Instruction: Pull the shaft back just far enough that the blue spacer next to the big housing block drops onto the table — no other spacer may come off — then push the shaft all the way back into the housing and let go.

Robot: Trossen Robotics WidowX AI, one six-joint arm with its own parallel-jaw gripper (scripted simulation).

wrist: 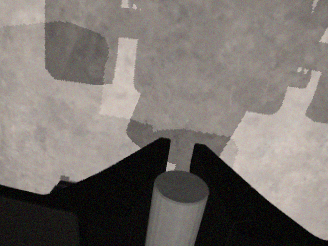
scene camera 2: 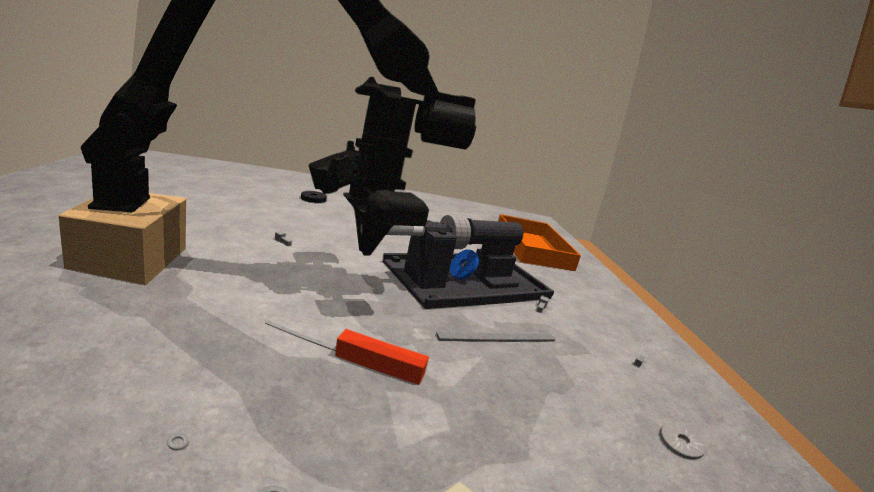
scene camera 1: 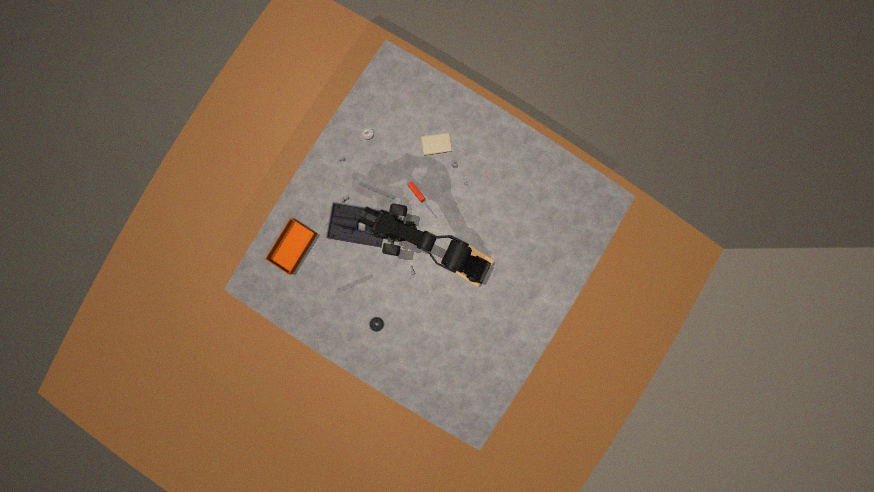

same spot on orange tray: [scene camera 1: 288, 251] = [scene camera 2: 531, 242]
